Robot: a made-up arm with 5 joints. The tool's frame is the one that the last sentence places.
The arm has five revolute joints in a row. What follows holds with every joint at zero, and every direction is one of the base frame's. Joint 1 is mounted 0.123 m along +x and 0.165 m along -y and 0.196 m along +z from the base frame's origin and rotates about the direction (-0.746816, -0.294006, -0.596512), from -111.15 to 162.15 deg. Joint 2 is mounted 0.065 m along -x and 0.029 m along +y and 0.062 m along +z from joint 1 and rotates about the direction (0.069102, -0.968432, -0.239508), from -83.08 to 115.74 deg. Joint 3 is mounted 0.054 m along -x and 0.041 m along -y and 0.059 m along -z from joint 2 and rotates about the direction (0.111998, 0.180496, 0.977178), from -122.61 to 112.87 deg. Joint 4 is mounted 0.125 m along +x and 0.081 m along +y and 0.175 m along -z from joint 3 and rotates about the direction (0.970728, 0.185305, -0.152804), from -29.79 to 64.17 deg. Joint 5 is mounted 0.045 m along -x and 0.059 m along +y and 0.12 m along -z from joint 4 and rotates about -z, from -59.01 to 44.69 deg. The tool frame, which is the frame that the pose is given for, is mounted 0.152 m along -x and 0.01 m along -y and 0.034 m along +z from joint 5; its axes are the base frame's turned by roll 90, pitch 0 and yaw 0 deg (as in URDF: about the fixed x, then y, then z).
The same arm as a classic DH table. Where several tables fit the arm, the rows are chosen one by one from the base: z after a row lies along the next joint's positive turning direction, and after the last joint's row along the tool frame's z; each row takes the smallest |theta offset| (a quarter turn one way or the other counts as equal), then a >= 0, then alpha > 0; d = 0 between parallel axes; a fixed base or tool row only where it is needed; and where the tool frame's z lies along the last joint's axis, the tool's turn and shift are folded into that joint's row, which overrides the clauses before.
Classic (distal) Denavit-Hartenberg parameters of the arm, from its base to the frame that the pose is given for. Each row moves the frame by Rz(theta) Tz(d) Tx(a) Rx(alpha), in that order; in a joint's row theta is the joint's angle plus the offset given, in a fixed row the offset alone. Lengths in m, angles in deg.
base (fixed): d 0.1559, theta0 -68.51, a 0.1986, alpha 126.62
joint 1: d -0.0430, theta0 88.83, a 0.0784, alpha 67.91
joint 2: d -0.0308, theta0 47.92, a 0.0497, alpha 113.65
joint 3: d -0.2020, theta0 -85.07, a 0.0792, alpha 90.41
joint 4: d 0.1285, theta0 8.99, a 0.0664, alpha 81.21
joint 5: d 0.0911, theta0 -79.19, a 0.1520, alpha 90.00
tool (fixed): d 0.0100, theta0 180.00, a 0.0000, alpha 0.00
Joint limits (deg, base to tool): -111.15..162.15 -83.08..115.74 -122.61..112.87 -29.79..64.17 -59.01..44.69

